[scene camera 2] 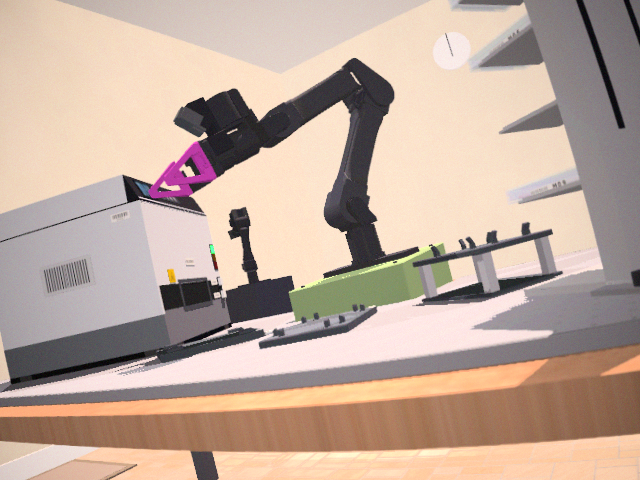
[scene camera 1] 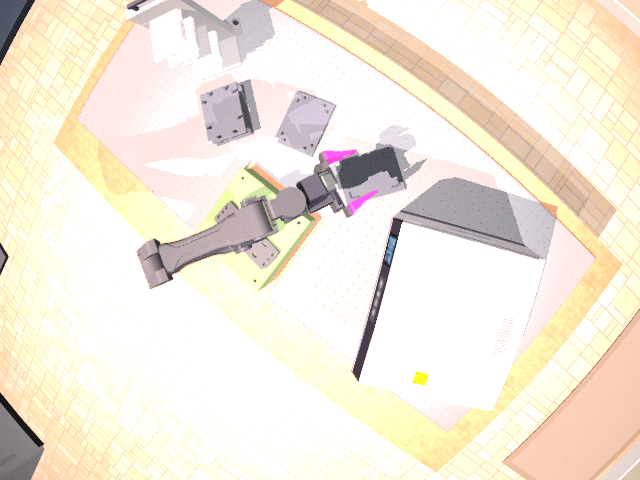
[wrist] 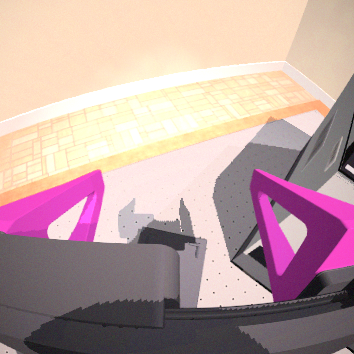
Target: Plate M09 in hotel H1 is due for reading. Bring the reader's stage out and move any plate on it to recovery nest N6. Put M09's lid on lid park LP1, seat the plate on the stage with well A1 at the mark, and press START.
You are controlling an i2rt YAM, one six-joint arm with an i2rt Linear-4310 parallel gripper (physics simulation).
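Pixels of known places: gripper, fingertip midpoint: point(scene camera 2: 157, 189) point(scene camera 1: 366, 170) point(wrist: 176, 177); arm's base, link origin: point(scene camera 2: 370, 265).
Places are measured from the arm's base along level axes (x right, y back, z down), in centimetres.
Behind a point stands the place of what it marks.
Note:
My gripper point(scene camera 1: 366, 171) {x 13.8, y -36.0, z -20.4 cm} point(scene camera 2: 162, 180) {x 13.8, y -36.0, z -20.4 cm} point(wrist: 176, 177) {x 13.8, y -36.0, z -20.4 cm} is open and empty, its magenta fingers wide apart. From above it overlaps a low grey fixture point(scene camera 1: 379, 187) {x 16.4, y -33.2, z 5.8 cm} point(scene camera 2: 211, 343) {x 7.3, y -37.0, z 5.9 cm} point(wrist: 192, 280) {x 16.6, y -31.8, z 5.8 cm}; scene camera 2 shows it high above the table. The white reader point(scene camera 1: 454, 310) {x 47.5, y -29.3, z -27.3 cm} point(scene camera 2: 87, 268) {x 36.1, y -39.8, z -11.7 cm} stands beside it, with a dark control panel point(scene camera 1: 376, 304) {x 34.9, y -18.0, z -25.0 cm} on its sloped edge. No stage shows outside the reader's dark front opening point(scene camera 2: 172, 296) {x 27.3, y -28.1, z -2.9 cm}. The hotel tower point(scene camera 1: 227, 43) {x -47.9, y -35.1, z 6.2 cm} point(scene camera 2: 594, 155) {x -49.6, y -39.8, z -4.4 cm} holds plates; a low one point(scene camera 2: 558, 189) {x -45.0, y -34.1, z -2.7 cm} has a label resembling M09. START is not readable.
A flat pegged plate point(scene camera 1: 306, 122) {x -10.3, y -32.5, z 6.0 cm} point(scene camera 2: 320, 328) {x -15.2, y -38.0, z 6.0 cm} and a raised pegged stand point(scene camera 1: 225, 113) {x -28.9, y -19.7, z 1.0 cm} point(scene camera 2: 485, 249) {x -34.0, y -27.9, z 1.4 cm} lie between the hotel and reader; their names are unreadable. The arm stands on a green block point(scene camera 1: 240, 188) {x -10.0, y -7.7, z 0.5 cm} point(scene camera 2: 356, 294) {x -4.1, y -13.1, z 4.4 cm}. A dark block point(scene camera 2: 261, 299) carries a small arm-like shape.

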